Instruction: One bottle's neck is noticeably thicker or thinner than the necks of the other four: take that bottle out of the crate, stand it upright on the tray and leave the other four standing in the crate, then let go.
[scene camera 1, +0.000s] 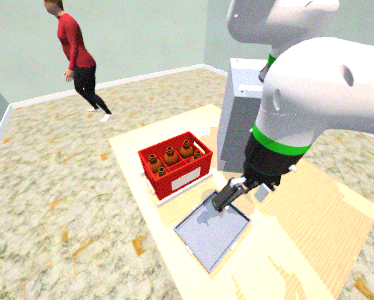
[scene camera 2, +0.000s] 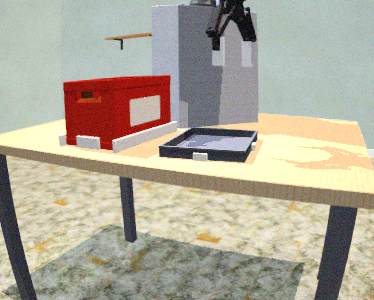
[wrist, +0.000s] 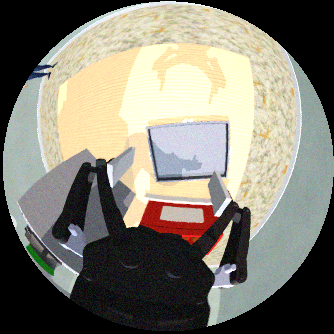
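Pixels of known places: gripper, fingertip midpoint: (scene camera 1: 239, 206) (scene camera 2: 233, 66) (wrist: 172, 166); arm's base, link origin: (scene camera 2: 208, 7) (wrist: 46, 247).
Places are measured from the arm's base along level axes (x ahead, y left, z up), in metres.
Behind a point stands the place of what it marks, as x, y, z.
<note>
The red crate (scene camera 1: 164, 188) @[0.519, 0.071, -0.338] (scene camera 2: 92, 119) @[0.560, 0.000, -0.363] (wrist: 151, 215) @[0.311, 0.037, -0.330] stands upright on the table. In scene camera 1 brown bottles stand in it: a left one (scene camera 1: 153, 163) @[0.528, -0.048, -0.305], a middle one (scene camera 1: 171, 157) @[0.441, -0.059, -0.314] and a right one (scene camera 1: 186, 149) @[0.356, -0.075, -0.310] in the far row, a near-left one (scene camera 1: 161, 173) @[0.515, 0.037, -0.281] and a near-right one (scene camera 1: 197, 156) @[0.339, 0.007, -0.287]. Which neck differs is too small to tell. The dark-rimmed tray (scene camera 1: 210, 245) @[0.430, 0.311, -0.433] (scene camera 2: 212, 143) @[0.373, 0.240, -0.433] (wrist: 200, 145) @[0.413, 0.281, -0.433] lies beside the crate and holds no bottle. My gripper (scene camera 1: 241, 199) @[0.341, 0.285, -0.237] (scene camera 2: 233, 42) (wrist: 172, 166) @[0.341, 0.285, -0.237] is open and empty, high above the table on the tray's side of the crate.
A tall grey box (scene camera 1: 235, 120) @[0.197, 0.032, -0.120] (scene camera 2: 200, 95) @[0.154, 0.059, -0.333] (wrist: 60, 190) @[0.030, 0.136, -0.205] stands on the table beside the crate. White strips (scene camera 2: 145, 136) @[0.435, 0.070, -0.422] edge the crate's base. Small white blocks (scene camera 2: 200, 156) @[0.512, 0.297, -0.428] touch the tray's sides. A person in red (scene camera 1: 75, 45) is on the floor beyond the table.
</note>
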